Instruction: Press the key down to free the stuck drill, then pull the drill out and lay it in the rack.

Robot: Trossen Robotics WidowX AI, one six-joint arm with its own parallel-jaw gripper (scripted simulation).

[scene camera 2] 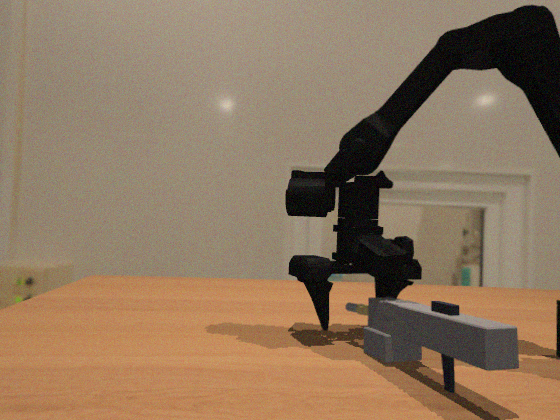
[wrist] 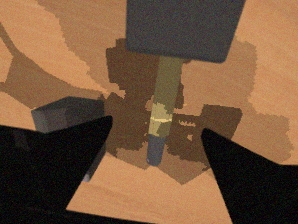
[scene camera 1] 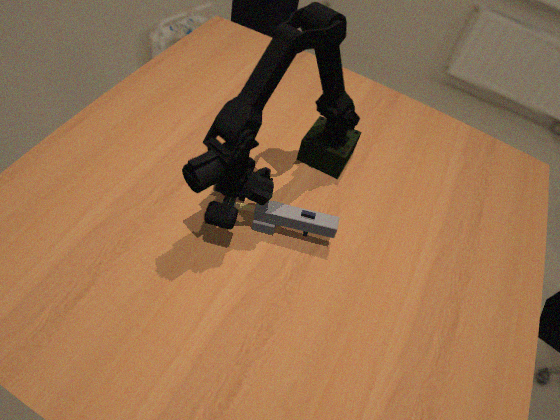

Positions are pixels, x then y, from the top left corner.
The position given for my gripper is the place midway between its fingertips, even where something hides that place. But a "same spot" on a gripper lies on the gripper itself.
my gripper: scene camera 2; wrist; scene camera 1 228,212
same spot on my gripper: [wrist: 49,167] = [scene camera 2: 388,283]
